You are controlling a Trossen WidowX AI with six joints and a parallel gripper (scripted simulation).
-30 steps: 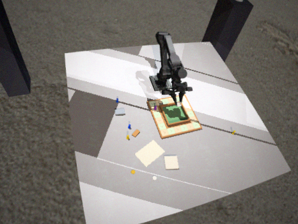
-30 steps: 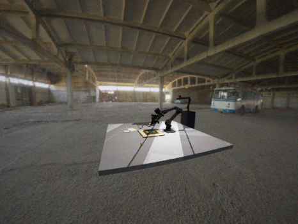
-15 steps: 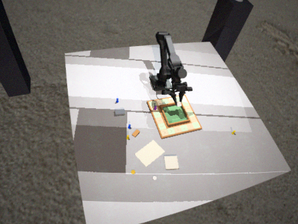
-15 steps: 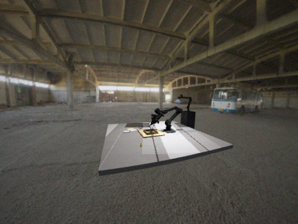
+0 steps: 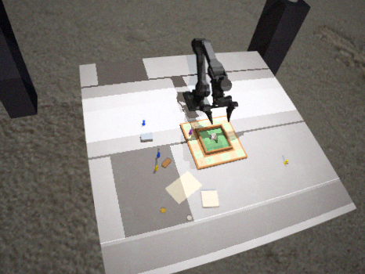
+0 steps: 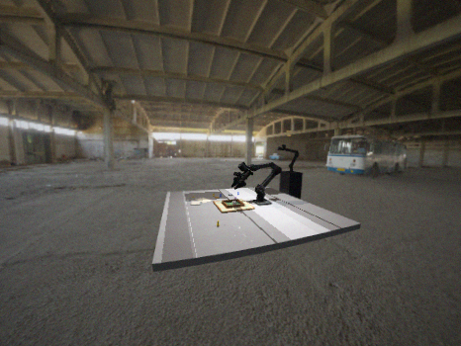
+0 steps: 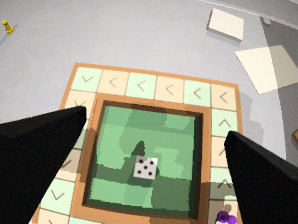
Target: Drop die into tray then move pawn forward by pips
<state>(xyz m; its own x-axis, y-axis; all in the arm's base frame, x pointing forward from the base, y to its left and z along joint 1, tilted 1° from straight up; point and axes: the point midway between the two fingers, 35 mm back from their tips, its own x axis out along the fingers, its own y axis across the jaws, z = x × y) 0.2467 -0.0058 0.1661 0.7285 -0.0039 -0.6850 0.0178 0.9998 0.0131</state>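
My gripper tip is 130 mm above the purple pawn, 110 mm to the left of it and 70 mm past it. The rest, counted from my gripper tip: die 130 mm below, 20 mm behind; green dice tray 150 mm below; orange block 280 mm to the right, 150 mm below, 70 mm ahead.
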